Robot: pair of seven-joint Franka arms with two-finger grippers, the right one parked.
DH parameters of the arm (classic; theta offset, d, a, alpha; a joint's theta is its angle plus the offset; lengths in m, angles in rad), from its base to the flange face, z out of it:
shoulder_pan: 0 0.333 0 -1.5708
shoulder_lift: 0 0 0 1.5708
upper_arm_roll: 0 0.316 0.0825 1.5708
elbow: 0 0 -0.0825 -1.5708
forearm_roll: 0 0.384 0 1.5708
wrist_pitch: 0 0 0.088 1.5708
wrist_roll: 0 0.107 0 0
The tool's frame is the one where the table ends.
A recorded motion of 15 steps. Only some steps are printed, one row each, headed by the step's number.
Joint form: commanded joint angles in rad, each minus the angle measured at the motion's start. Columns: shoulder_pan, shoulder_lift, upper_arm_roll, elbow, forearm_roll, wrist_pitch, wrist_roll.
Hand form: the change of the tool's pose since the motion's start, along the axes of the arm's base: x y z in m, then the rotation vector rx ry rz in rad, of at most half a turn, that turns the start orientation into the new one. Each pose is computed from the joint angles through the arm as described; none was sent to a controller.
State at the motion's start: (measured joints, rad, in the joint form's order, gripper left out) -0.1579 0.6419 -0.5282 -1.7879 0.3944 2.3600 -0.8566
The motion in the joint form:
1: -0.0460 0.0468 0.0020 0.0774 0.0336 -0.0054 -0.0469
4: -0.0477 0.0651 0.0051 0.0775 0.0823 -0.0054 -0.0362
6: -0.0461 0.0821 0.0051 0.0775 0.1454 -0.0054 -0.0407
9: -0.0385 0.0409 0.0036 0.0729 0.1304 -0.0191 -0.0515
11: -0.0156 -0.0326 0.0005 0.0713 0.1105 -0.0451 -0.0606
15: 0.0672 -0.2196 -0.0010 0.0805 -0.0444 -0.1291 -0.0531
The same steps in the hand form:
1: 0.0034 -0.0277 0.0023 -0.0141 -0.0283 0.0040
4: 0.0025 -0.0263 -0.0094 0.0135 -0.0404 -0.0384
6: 0.0020 -0.0246 -0.0197 0.0444 -0.0610 -0.0750
9: 0.0065 -0.0207 0.0025 0.0430 -0.0805 -0.0479
11: 0.0179 -0.0086 0.0446 0.0416 -0.1233 -0.0030
15: 0.0430 0.0408 0.1538 -0.0083 -0.1658 0.1709

